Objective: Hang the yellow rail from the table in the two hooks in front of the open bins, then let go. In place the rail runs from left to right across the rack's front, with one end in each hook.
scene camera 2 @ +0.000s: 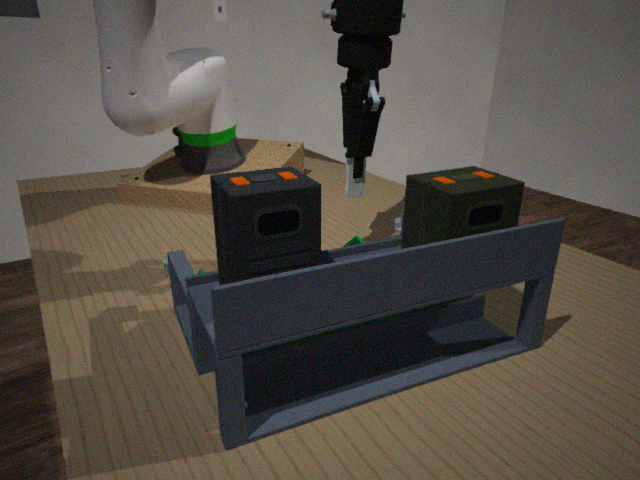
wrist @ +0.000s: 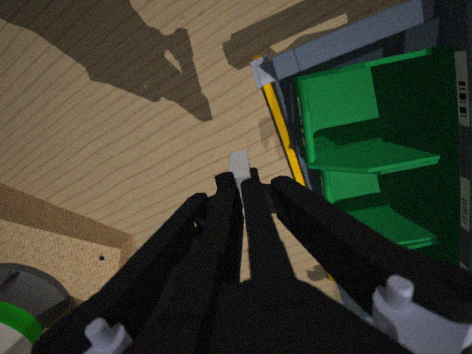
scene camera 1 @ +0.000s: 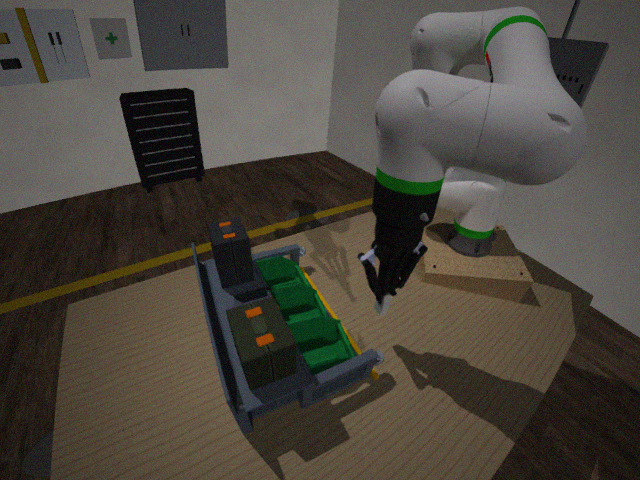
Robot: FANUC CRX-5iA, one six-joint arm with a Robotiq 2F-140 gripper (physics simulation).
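Frame: origin at the arm's base, x ahead, y left, z up, level; metres.
Where they show: gripper, fingertip midpoint: (scene camera 2: 353, 195) (wrist: 241, 164) (scene camera 1: 380, 310); arm's base at its link origin: (scene camera 2: 213, 161) (wrist: 30, 290) (scene camera 1: 468, 243).
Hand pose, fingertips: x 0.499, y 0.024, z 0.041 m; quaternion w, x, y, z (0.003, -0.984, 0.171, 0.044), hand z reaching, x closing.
Note:
Each offset is from my fingertips to the top centre of the thing. "*": to the spot under its first point.
The yellow rail @[dx +0.030, dy -0.106, dz -0.096 m] (scene camera 1: 351, 341) (wrist: 279, 117) lies low along the rack's front, below hook height, seemingly on the table. One end sticks out past the near hook @[* dx +0.052, dy +0.061, dz -0.046 m] (scene camera 1: 379, 356) (wrist: 262, 72), which crosses over it in the wrist view. The far hook @[* dx -0.011, dy -0.297, dz -0.047 m] (scene camera 1: 302, 251) stands above the rail's other end; hooks also show in scene camera 2 (scene camera 2: 398, 224) (scene camera 2: 165, 265), where the rail is hidden. My gripper (scene camera 1: 383, 303) (scene camera 2: 355, 184) (wrist: 241, 164) is shut and empty, its pale fingertips pointing down above the table, in front of the rail and apart from it.
The grey-blue rack (scene camera 1: 343, 373) (scene camera 2: 382, 289) (wrist: 350, 42) holds green bins @[dx +0.149, dy -0.039, dz -0.019 m] (scene camera 1: 315, 330) (wrist: 345, 100). A dark case @[dx +0.202, dy -0.272, dz +0.118 m] (scene camera 1: 232, 253) (scene camera 2: 266, 222) and an olive case @[dx +0.246, dy -0.045, dz +0.093 m] (scene camera 1: 263, 341) (scene camera 2: 462, 206) stand behind the bins. The wooden base block (scene camera 1: 478, 268) (wrist: 90, 245) carries my arm.

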